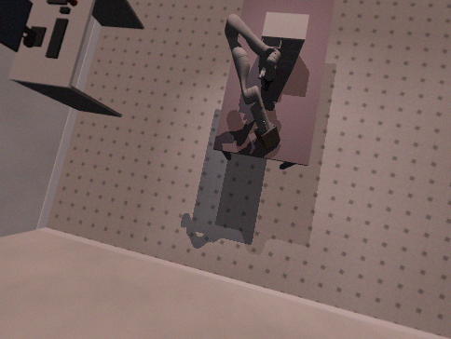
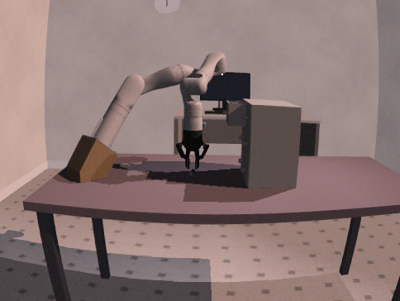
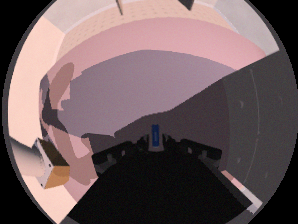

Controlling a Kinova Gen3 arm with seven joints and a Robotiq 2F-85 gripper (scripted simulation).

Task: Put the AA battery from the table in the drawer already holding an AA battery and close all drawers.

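The AA battery lies 30 mm below my hand.
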